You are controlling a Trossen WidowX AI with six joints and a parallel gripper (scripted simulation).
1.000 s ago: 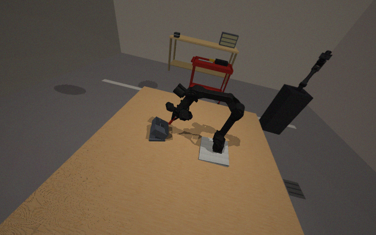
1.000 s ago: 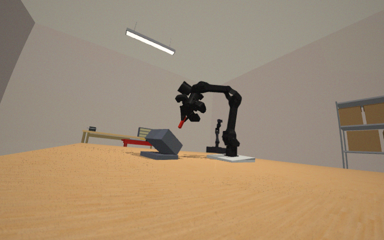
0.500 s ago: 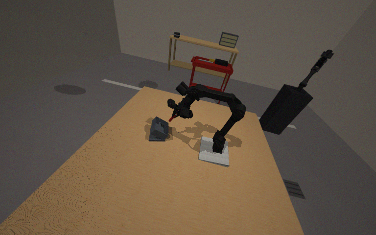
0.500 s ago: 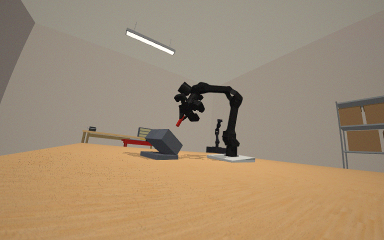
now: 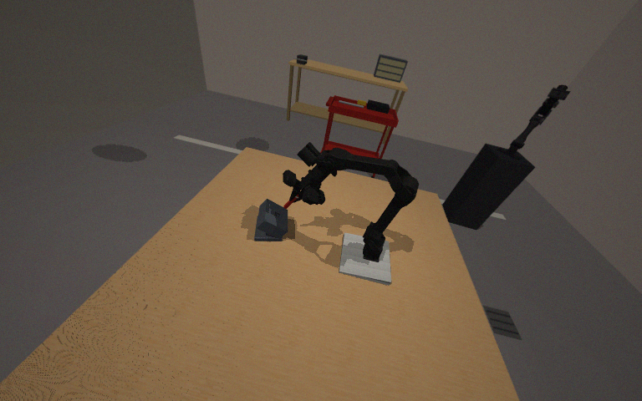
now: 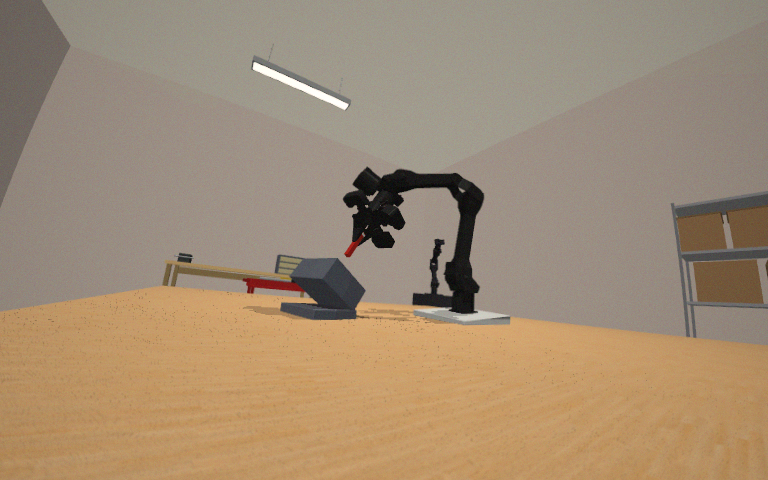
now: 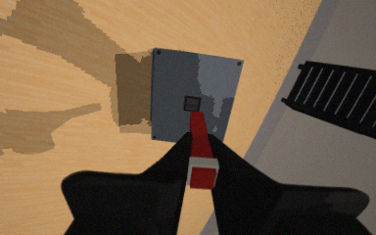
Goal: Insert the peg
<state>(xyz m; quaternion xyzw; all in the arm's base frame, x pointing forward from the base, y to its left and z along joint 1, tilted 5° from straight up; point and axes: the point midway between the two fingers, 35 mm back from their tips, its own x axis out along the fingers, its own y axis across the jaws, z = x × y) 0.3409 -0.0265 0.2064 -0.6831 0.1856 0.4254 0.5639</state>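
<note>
My gripper tip is now 6 cm short of the sloped grey panel, 2 cm to the right of it and 11 cm above it. From my gripper tip the other things lie so: red square peg 1 cm behind, 1 cm above; flat grey base 8 cm ahead, 2 cm to the left, 17 cm below.
</note>
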